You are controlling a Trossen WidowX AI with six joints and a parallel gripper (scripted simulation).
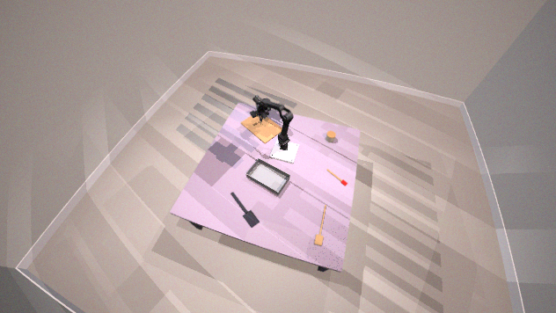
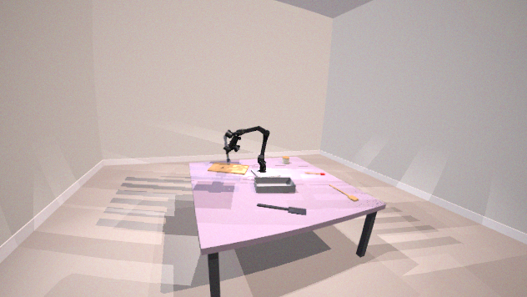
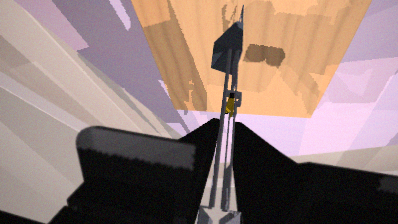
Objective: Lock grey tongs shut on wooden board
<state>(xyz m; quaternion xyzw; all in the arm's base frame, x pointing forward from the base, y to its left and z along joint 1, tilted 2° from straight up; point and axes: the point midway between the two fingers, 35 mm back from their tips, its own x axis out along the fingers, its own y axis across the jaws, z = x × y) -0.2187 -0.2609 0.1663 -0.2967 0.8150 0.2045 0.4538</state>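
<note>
Right now the wooden board is 1 cm ahead of my gripper tip, 2 cm to the left of it and 14 cm below it. The rest, counted from my gripper tip: grey roasting tin (56 cm ahead, 19 cm to the left, 12 cm below); then round pot (6 cm ahead, 68 cm to the left, 12 cm below); then black spatula (86 cm ahead, 7 cm to the left, 15 cm below).
</note>
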